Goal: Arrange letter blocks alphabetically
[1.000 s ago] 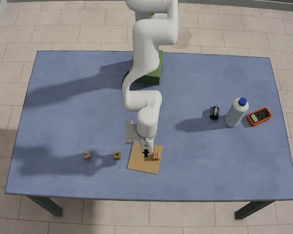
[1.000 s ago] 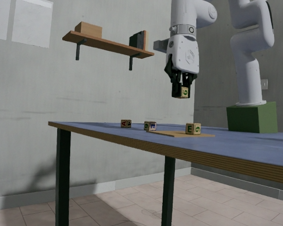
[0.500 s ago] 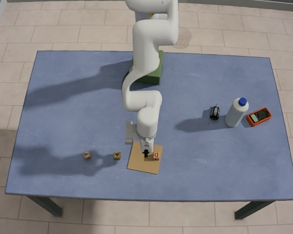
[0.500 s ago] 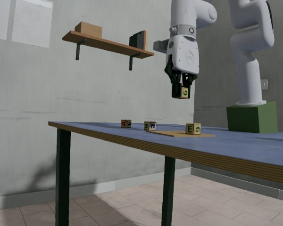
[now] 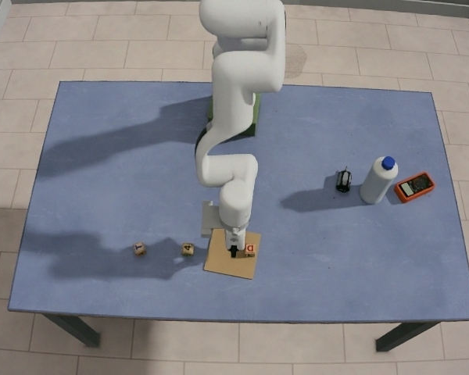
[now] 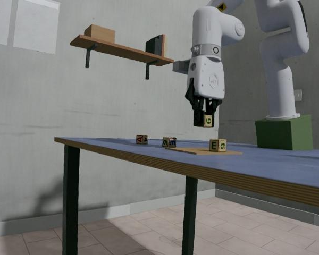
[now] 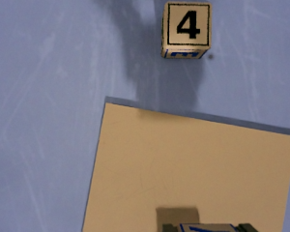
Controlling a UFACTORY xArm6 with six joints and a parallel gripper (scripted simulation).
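The tan mat lies 80 mm below my hand. The rest, counted from my hand: black object (190 mm behind, 370 mm to the left, 60 mm below); wooden block (10 mm ahead, 50 mm to the left, 60 mm below); orange multimeter (140 mm behind, 600 mm to the left, 70 mm below).
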